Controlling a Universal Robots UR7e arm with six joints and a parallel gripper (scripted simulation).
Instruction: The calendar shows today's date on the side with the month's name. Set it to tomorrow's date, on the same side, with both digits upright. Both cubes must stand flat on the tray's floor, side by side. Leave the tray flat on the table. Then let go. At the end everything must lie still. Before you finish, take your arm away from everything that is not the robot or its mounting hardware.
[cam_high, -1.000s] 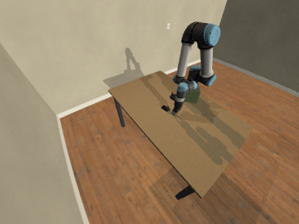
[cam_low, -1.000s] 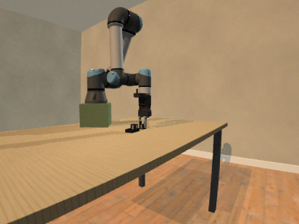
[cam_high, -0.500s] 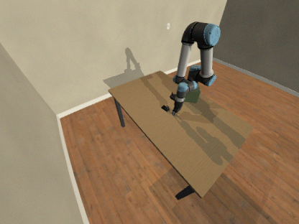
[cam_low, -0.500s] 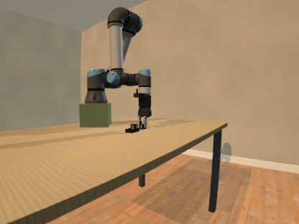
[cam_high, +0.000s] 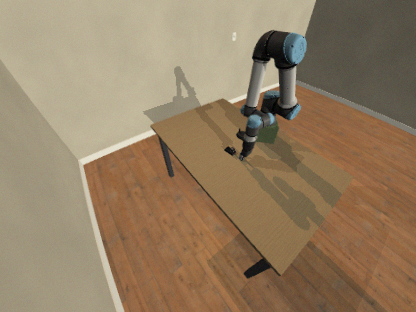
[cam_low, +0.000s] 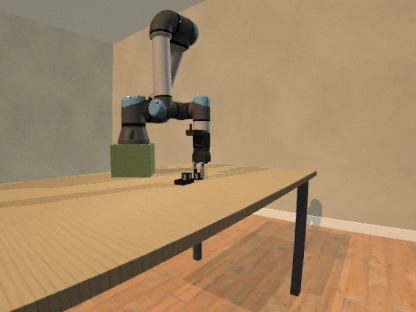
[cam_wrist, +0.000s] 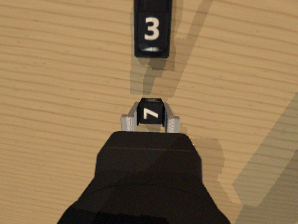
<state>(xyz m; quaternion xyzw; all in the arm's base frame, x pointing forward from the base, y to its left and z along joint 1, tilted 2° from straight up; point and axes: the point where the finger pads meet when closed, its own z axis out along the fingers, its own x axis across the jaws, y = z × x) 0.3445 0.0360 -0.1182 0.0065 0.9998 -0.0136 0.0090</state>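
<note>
My gripper is now 11 cm to the left of the black calendar tray and 2 cm above it.
</note>
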